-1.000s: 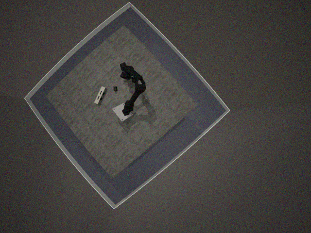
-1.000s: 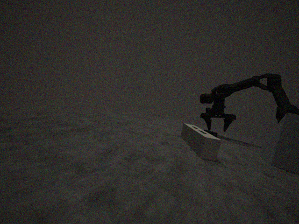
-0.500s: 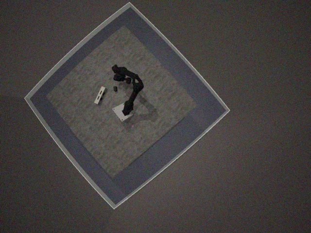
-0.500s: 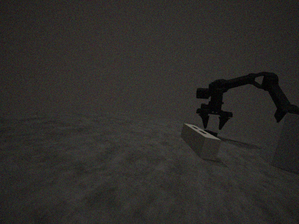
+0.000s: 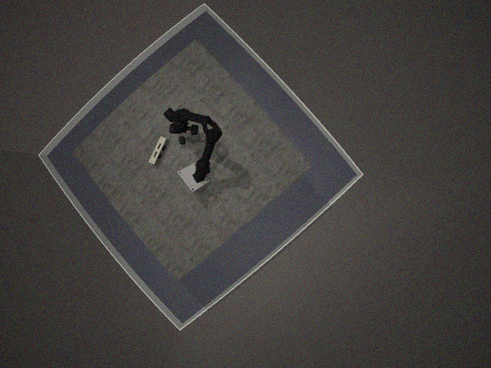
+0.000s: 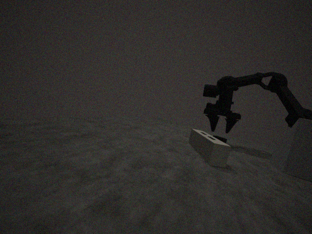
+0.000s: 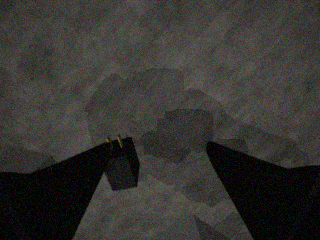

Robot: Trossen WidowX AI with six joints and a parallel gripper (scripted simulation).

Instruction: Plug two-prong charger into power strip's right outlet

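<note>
My gripper tip is 60 mm to the right of the two-prong charger and 30 mm above it.
</note>
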